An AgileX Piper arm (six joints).
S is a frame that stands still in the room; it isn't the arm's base.
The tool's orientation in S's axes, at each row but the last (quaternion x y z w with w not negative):
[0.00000 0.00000 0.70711 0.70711]
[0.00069 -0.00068 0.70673 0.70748]
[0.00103 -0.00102 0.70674 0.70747]
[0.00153 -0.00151 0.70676 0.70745]
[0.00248 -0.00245 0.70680 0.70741]
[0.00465 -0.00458 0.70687 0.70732]
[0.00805 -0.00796 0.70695 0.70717]
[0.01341 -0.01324 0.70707 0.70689]
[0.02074 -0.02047 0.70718 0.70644]
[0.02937 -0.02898 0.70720 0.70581]
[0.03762 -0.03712 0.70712 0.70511]
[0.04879 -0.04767 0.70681 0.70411]
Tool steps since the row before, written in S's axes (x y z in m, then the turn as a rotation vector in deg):
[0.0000 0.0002 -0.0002 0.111 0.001 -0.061]
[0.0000 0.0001 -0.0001 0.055 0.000 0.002]
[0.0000 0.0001 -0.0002 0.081 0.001 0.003]
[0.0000 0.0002 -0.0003 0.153 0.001 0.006]
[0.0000 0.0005 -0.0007 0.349 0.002 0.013]
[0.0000 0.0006 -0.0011 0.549 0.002 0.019]
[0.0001 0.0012 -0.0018 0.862 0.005 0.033]
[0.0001 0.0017 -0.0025 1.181 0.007 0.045]
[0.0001 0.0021 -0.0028 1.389 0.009 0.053]
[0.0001 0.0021 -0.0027 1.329 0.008 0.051]
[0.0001 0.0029 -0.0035 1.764 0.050 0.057]
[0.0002 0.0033 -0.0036 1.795 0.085 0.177]
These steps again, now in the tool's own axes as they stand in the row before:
[0.0002 0.0000 -0.0002 0.001 -0.111 -0.061]
[0.0001 0.0000 -0.0001 0.000 -0.055 0.002]
[0.0001 0.0000 -0.0002 0.001 -0.081 0.003]
[0.0002 0.0000 -0.0003 0.001 -0.153 0.006]
[0.0005 0.0000 -0.0007 0.002 -0.349 0.013]
[0.0006 0.0000 -0.0011 0.003 -0.549 0.019]
[0.0012 -0.0001 -0.0018 0.006 -0.862 0.033]
[0.0016 -0.0001 -0.0026 0.008 -1.181 0.045]
[0.0019 -0.0001 -0.0029 0.011 -1.389 0.053]
[0.0019 -0.0001 -0.0029 0.010 -1.329 0.051]
[0.0025 -0.0001 -0.0038 0.051 -1.764 0.053]
[0.0028 -0.0002 -0.0040 0.102 -1.795 0.167]

